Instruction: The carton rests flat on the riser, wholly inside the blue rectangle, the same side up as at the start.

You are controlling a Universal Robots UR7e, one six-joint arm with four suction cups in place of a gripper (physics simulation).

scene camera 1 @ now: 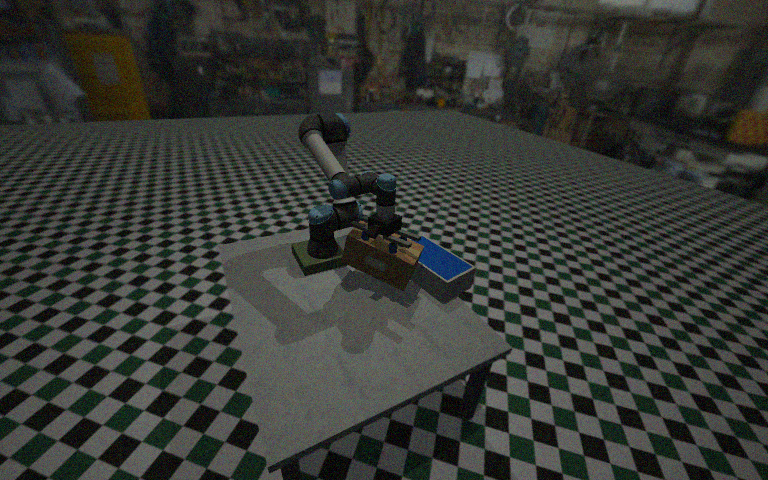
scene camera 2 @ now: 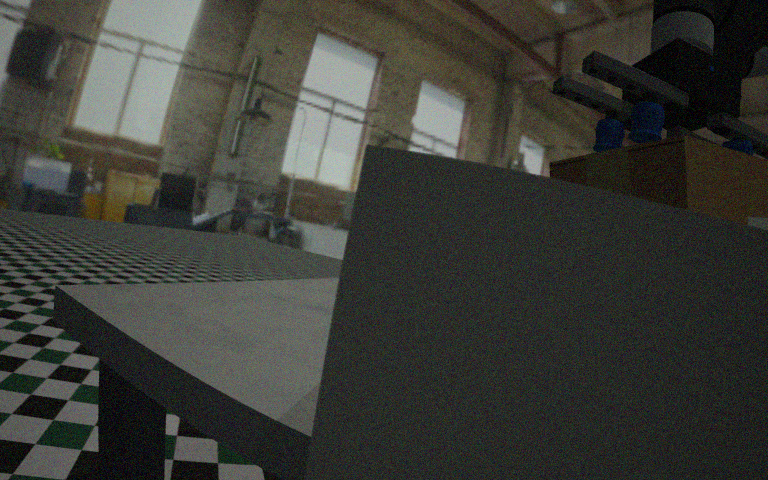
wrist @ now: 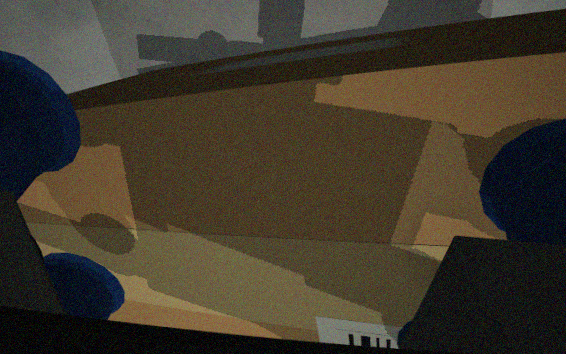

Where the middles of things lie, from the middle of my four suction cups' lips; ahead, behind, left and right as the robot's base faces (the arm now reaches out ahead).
Right now the brown carton (scene camera 2: 684, 172) is 100 mm below my suction cup, 30 mm behind it and 20 mm to the left of it. Round my suction cup: riser (scene camera 2: 484, 316) (260 mm to the left, 210 mm below, 60 mm ahead).
